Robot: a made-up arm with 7 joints.
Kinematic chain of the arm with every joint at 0, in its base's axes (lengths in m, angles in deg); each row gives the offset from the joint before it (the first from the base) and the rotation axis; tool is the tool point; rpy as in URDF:
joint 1: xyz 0 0 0 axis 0.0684 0.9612 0.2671
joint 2: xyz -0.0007 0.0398 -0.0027 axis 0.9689 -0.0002 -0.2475
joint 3: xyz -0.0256 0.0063 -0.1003 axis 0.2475 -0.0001 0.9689
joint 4: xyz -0.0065 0 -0.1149 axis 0.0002 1 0
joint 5: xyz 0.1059 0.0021 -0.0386 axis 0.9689 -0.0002 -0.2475
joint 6: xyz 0.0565 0 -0.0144 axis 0.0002 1 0
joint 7: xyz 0.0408 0 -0.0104 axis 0.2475 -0.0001 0.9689
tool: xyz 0 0 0 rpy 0 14.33 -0.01
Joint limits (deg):
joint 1: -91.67..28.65
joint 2: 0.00..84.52
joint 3: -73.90..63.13
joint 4: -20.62..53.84
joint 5: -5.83..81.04
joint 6: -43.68..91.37
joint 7: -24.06..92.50
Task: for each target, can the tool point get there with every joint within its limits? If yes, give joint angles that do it. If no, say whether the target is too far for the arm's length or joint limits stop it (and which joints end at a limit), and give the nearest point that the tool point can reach.
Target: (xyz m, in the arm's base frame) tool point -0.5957 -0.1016 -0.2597
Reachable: no: too far | nearest point -0.2575 -0.0296 -0.3094 | short by 0.349 m
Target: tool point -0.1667 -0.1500 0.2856
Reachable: no: joint limits stop it (at a limit: joint 1, joint 2, joint 4, joint 6) | nearest point 0.0050 0.1445 0.2253 | short by 0.346 m
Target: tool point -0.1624 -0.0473 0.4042
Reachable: no: joint limits stop it (at a limit: joint 1, joint 2, joint 4) | nearest point -0.0008 0.1543 0.2358 | short by 0.308 m
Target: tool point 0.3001 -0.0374 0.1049
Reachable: yes | joints -82.50 22.00 -21.64 -9.34 44.80 59.26 -8.95
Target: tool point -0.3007 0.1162 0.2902
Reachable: no: joint limits stop it (at a limit: joint 1, joint 2, joint 3, joint 4, joint 5) | nearest point -0.0839 0.2087 0.1825 | short by 0.259 m
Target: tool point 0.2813 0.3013 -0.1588
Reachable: yes | joints -39.18 38.64 32.25 47.86 20.95 -13.16 9.61
